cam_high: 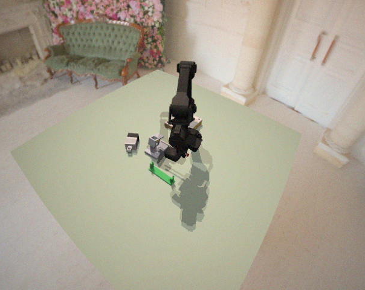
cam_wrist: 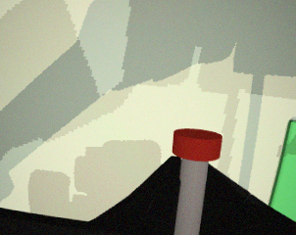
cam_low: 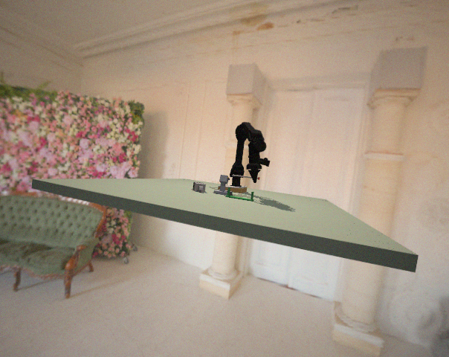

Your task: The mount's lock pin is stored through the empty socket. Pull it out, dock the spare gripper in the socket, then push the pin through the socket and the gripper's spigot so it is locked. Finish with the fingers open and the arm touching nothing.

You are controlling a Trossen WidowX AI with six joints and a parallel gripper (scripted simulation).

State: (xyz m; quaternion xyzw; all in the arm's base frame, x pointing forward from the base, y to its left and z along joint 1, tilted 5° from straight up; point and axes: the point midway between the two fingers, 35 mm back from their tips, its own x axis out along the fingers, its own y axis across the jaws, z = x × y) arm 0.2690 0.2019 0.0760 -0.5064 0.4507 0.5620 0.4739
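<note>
The green rack lies 10 cm ahead of my gripper tip, 6 cm below it and 4 cm to the right of it. The rest, counted from my gripper tip: grey mount: 17 cm to the right, 3 cm below, 1 cm ahead; then spare gripper: 29 cm to the right, 8 cm ahead, 6 cm below.
</note>
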